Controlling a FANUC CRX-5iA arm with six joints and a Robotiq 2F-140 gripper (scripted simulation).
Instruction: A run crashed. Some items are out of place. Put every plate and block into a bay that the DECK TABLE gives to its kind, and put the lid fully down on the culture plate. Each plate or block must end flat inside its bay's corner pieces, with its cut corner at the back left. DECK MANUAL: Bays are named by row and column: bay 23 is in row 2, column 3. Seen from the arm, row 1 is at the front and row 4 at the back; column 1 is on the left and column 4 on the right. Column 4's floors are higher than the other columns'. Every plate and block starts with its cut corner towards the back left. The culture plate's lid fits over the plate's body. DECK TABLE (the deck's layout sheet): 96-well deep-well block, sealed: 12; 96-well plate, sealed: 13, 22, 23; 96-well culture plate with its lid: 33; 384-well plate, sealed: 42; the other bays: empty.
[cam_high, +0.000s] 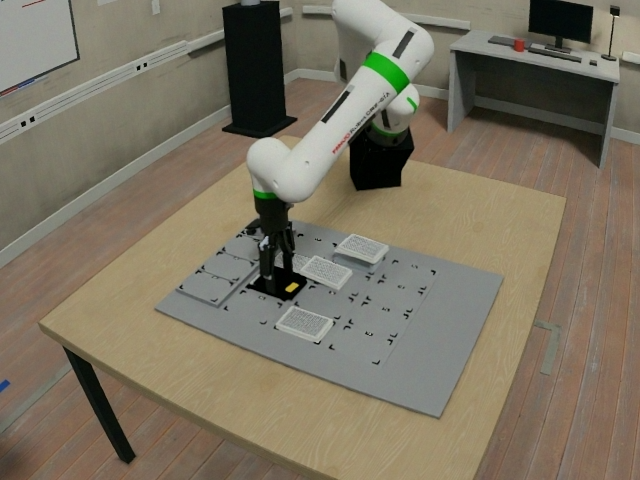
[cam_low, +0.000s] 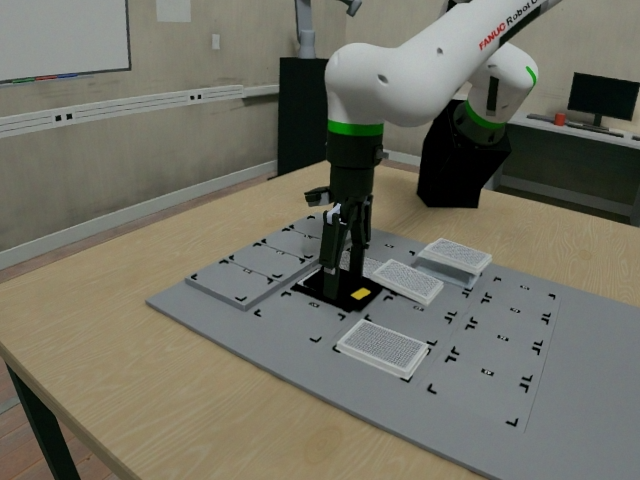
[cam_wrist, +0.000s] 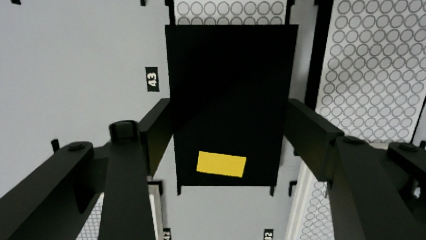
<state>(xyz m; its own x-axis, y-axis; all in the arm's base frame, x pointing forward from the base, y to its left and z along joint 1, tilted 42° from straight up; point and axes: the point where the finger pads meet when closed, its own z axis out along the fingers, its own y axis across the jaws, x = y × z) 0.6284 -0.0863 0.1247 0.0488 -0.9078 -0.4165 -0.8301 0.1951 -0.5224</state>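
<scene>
Now: hand 6 cm short of the bay label 43, 5 cm above it and 2 cm to the left of it. Also, from my hand: lid 2 cm below; 384-well plate 15 cm to the left, 10 cm ahead, 4 cm below; 96-well plate 11 cm behind, 4 cm below, 3 cm to the right.
</scene>
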